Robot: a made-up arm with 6 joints.
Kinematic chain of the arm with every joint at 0, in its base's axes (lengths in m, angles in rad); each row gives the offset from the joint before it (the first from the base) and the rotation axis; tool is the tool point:
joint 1: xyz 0 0 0.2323 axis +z
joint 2: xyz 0 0 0 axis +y
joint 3: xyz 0 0 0.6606 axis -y
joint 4: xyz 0 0 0 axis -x
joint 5: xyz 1.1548 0 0 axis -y
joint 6: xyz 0 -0.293 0 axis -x
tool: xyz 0 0 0
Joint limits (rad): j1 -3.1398..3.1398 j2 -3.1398..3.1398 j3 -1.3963..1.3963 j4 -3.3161..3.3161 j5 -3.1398..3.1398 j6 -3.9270..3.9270
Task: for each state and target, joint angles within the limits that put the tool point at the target. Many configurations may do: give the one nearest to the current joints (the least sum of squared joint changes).
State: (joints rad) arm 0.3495 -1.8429 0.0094 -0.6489 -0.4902 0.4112
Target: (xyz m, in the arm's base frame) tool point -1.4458 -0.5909 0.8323
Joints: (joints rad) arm 0.2234 -1.7885 0.7840 -0.5092 -0.4902 0.4112
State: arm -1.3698 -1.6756 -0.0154 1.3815 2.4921 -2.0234
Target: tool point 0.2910 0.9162 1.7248
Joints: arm -1.8858 -0.9630 0.7187 1.5464 2.4921 -2.0234
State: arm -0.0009 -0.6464 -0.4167 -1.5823 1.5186 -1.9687
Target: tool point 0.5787 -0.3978 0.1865
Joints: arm -0.5261 -0.4887 -0.8011 -1.3874 1.5186 -1.9687
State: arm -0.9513 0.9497 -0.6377 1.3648 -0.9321 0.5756
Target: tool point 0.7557 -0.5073 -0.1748
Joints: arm -0.5634 0.4292 -0.8270 1.4842 -0.9321 0.5756
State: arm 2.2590 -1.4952 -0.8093 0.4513 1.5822 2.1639
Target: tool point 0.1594 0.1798 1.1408
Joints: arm 2.2653 -1.6143 -0.8298 0.6254 1.5822 2.1639
